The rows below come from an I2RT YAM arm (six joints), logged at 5 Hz.
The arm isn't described. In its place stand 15 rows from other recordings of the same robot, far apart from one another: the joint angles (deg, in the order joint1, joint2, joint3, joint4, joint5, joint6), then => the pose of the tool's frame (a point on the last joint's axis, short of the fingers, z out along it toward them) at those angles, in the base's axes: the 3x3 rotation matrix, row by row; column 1 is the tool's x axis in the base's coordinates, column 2 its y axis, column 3 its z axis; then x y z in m.
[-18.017, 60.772, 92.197, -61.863, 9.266, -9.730] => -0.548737 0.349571 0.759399; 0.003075 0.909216 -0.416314; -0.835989 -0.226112 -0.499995; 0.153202 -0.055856 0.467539
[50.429, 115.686, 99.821, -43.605, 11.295, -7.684] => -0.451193 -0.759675 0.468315; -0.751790 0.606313 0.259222; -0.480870 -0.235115 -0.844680; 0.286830 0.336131 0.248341
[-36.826, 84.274, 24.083, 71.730, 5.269, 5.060] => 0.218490 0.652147 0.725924; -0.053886 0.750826 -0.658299; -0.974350 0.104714 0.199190; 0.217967 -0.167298 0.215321
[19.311, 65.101, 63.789, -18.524, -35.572, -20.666] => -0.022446 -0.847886 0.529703; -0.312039 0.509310 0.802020; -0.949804 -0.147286 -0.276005; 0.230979 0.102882 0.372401
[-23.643, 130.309, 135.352, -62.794, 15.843, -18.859] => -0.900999 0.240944 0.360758; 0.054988 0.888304 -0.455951; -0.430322 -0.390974 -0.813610; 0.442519 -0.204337 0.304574
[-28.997, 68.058, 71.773, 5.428, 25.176, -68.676] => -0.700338 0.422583 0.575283; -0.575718 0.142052 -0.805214; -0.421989 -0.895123 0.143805; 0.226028 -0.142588 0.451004
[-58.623, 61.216, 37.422, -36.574, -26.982, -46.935] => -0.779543 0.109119 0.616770; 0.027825 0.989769 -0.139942; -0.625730 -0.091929 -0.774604; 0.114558 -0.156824 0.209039
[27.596, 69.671, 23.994, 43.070, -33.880, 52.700] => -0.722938 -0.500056 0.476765; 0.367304 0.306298 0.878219; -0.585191 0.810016 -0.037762; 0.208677 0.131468 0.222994
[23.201, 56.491, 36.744, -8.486, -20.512, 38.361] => -0.746029 -0.241973 0.620395; 0.312647 0.695306 0.647149; -0.587957 0.676757 -0.443066; 0.197009 0.098014 0.256540
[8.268, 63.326, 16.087, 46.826, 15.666, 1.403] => -0.003979 0.128890 0.991651; 0.023244 0.991403 -0.128765; -0.999722 0.022538 -0.006940; 0.219246 0.022146 0.209485
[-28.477, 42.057, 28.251, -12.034, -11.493, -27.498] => -0.482797 0.097743 0.870261; -0.252852 0.935869 -0.245387; -0.838435 -0.338519 -0.427120; 0.156526 -0.076835 0.242689
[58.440, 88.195, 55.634, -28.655, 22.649, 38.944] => -0.790063 -0.247801 0.560710; -0.177916 0.967978 0.177099; -0.586640 0.040160 -0.808851; 0.169702 0.250087 0.202430
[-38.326, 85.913, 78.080, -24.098, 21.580, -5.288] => -0.488867 0.779808 0.391035; 0.277199 0.563880 -0.777946; -0.827146 -0.271917 -0.491824; 0.260940 -0.222961 0.346233
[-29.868, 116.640, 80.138, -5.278, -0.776, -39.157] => -0.756921 0.014500 0.653345; -0.293413 0.885780 -0.359587; -0.583934 -0.463879 -0.666211; 0.392837 -0.225043 0.178946
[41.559, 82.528, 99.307, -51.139, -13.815, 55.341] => -0.891383 -0.102855 0.441426; 0.277199 0.646832 0.710471; -0.358604 0.755665 -0.548064; 0.213261 0.200431 0.442156
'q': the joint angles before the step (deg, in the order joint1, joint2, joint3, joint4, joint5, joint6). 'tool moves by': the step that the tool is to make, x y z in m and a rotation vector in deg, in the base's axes. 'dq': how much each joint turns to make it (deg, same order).
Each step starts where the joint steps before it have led.
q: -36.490 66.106 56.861 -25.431 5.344 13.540
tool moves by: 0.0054 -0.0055 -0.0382 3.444 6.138 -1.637
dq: -0.019 3.655 -4.092 0.730 1.816 0.308
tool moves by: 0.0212 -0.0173 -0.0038 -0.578 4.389 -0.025
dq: 0.003 7.233 5.075 -0.705 2.123 -2.249
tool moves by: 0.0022 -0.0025 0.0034 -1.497 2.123 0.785
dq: 0.005 0.808 1.506 -1.114 1.183 -2.335
